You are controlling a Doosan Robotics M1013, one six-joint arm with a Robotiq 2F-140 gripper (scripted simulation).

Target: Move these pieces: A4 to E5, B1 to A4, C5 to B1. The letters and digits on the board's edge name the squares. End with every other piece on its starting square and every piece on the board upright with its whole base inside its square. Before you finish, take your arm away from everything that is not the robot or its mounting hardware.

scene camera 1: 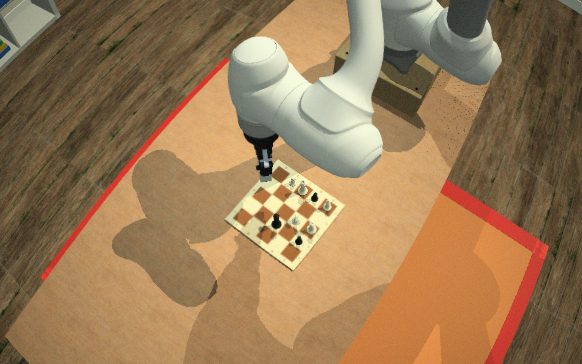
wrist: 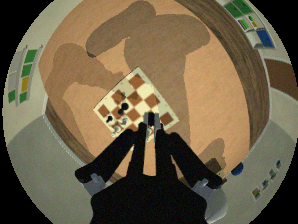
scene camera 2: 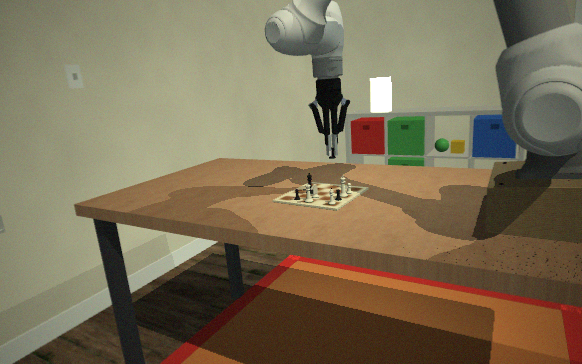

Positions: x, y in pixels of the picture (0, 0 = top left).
Scene:
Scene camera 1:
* my gripper: 265, 176
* chessboard: 253, 216
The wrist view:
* my gripper: 151, 118
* chessboard: 136, 90
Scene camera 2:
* my gripper: 332, 155
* chessboard: 321, 202

